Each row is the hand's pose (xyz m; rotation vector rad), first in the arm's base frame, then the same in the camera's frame.
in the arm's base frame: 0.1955 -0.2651 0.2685 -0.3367 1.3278 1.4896
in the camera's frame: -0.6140 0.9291 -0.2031 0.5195 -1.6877 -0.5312
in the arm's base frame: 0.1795 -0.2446 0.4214 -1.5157 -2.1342 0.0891
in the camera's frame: -0.6639 1.0733 -0.2309 0.4040 -0.8761 2.4820
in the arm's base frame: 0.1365 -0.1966 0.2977 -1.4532 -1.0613 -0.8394
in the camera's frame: -0.6665 0.9711 -0.1360 -1.1677 -0.7734 2.1695
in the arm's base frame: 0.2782 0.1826 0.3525 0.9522 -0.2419 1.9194
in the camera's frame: -1.0726 0.9262 -0.1395 -1.1919 -2.7490 -0.8189
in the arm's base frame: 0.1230 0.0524 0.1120 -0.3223 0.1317 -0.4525
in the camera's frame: -0.8495 0.7791 0.0262 -1.9764 1.1095 1.3808
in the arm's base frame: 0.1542 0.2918 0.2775 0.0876 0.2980 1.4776
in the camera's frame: -1.1189 0.8932 0.0328 0.0962 -2.3775 -1.2638
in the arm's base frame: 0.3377 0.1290 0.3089 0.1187 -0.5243 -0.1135
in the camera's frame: -1.0306 0.8692 -0.1969 -0.9709 1.2877 1.4415
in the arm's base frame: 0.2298 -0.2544 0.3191 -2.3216 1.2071 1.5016
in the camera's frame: -0.6460 0.9613 -0.2455 0.2804 -0.0132 -0.8740
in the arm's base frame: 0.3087 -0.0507 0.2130 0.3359 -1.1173 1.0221
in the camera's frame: -0.8332 0.8117 -0.2061 0.5377 1.6486 1.7385
